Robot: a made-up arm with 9 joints.
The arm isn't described. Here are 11 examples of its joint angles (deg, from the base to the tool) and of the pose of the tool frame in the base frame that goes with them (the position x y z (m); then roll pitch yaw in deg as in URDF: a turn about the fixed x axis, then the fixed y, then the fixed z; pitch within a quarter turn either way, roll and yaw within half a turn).
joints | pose
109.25 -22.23 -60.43 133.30 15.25 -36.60 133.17 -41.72 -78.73 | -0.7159 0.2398 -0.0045 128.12 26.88 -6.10
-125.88 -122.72 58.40 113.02 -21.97 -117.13 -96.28 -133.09 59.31 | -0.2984 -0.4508 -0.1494 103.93 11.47 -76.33
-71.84 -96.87 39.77 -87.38 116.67 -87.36 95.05 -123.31 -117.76 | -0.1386 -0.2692 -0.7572 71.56 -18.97 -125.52
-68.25 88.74 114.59 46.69 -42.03 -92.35 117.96 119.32 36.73 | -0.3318 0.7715 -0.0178 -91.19 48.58 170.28
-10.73 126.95 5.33 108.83 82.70 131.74 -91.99 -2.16 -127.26 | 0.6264 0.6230 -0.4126 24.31 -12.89 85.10
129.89 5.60 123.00 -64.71 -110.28 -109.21 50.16 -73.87 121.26 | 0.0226 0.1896 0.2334 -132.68 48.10 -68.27
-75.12 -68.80 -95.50 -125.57 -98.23 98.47 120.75 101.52 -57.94 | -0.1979 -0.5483 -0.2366 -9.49 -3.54 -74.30
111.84 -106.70 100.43 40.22 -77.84 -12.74 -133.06 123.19 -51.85 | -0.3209 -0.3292 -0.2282 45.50 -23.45 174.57
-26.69 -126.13 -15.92 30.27 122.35 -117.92 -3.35 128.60 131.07 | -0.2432 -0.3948 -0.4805 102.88 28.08 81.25
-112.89 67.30 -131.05 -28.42 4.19 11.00 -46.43 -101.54 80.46 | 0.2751 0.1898 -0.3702 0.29 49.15 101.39
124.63 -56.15 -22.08 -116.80 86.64 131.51 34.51 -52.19 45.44 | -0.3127 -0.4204 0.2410 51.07 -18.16 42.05
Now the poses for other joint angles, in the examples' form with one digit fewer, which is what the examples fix.
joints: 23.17 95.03 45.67 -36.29 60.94 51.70 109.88 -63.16 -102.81
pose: 0.509 0.080 0.617 -141.5 -22.3 -127.6
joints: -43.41 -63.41 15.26 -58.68 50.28 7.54 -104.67 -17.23 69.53
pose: 0.502 -0.256 -0.058 163.4 2.2 -49.1
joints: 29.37 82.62 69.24 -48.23 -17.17 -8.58 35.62 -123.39 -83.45
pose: 0.549 0.153 0.497 -149.4 -3.7 -117.3
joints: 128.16 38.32 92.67 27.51 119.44 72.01 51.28 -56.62 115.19
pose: -0.355 0.055 -0.164 152.4 46.6 117.9
